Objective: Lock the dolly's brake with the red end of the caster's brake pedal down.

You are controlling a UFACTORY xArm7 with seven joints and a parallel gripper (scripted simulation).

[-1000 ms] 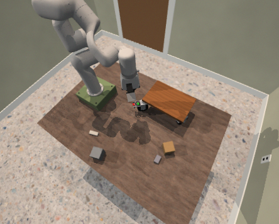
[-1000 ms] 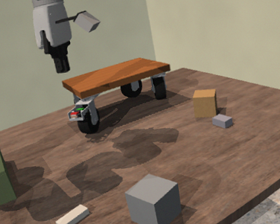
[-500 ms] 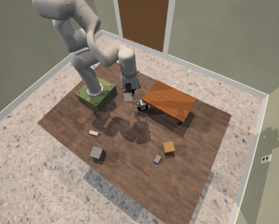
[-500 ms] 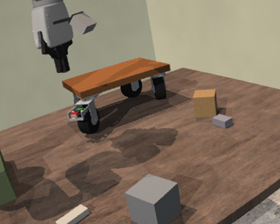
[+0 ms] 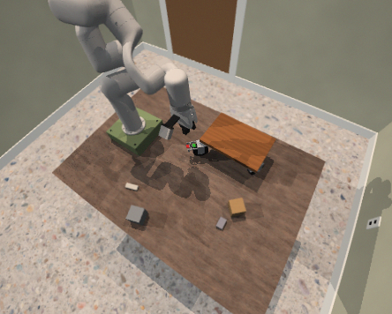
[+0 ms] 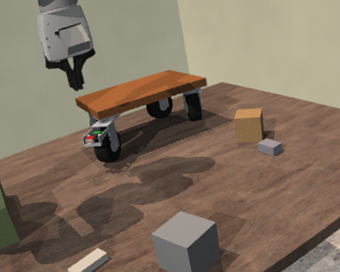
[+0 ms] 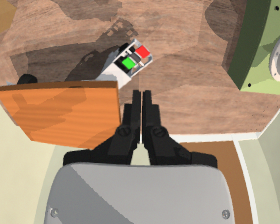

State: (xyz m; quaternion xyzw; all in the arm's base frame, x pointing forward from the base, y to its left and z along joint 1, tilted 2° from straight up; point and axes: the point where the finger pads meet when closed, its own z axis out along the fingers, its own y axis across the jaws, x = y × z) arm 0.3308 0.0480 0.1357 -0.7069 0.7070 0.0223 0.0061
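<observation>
Right now my hand is 140 mm above the brake pedal, 10 mm to the right of it and 10 mm short of it. From my hand the other things lie so: tan cube 340 mm ahead, 190 mm below, 120 mm to the right; cream flat block 300 mm to the right, 210 mm below, 130 mm behind; grey cube 390 mm to the right, 190 mm below.
</observation>
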